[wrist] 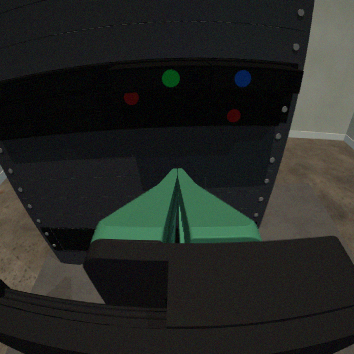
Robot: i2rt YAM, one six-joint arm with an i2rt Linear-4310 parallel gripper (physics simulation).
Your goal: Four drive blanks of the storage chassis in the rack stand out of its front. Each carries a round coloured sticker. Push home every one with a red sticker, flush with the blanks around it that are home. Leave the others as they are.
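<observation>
The storage chassis (65, 107) is a very dark band across the rack. Four round stickers show on its front: a green sticker (171, 78) and a blue sticker (242, 78) in the upper part, a red sticker (131, 98) lower and left of the green one, and another red sticker (233, 115) below the blue one. The top of the left red sticker looks cut off. The blanks' edges are too dark to tell how far each stands out. My green-fingered gripper (176, 176) is shut and empty, its tips below the chassis in the view and apart from the stickers.
The dark rack (90, 177) has posts with a row of screws on either side. Dark panels lie above and below the chassis. A brown floor (309, 167) shows at both sides, and a pale wall (327, 65) stands behind at the right.
</observation>
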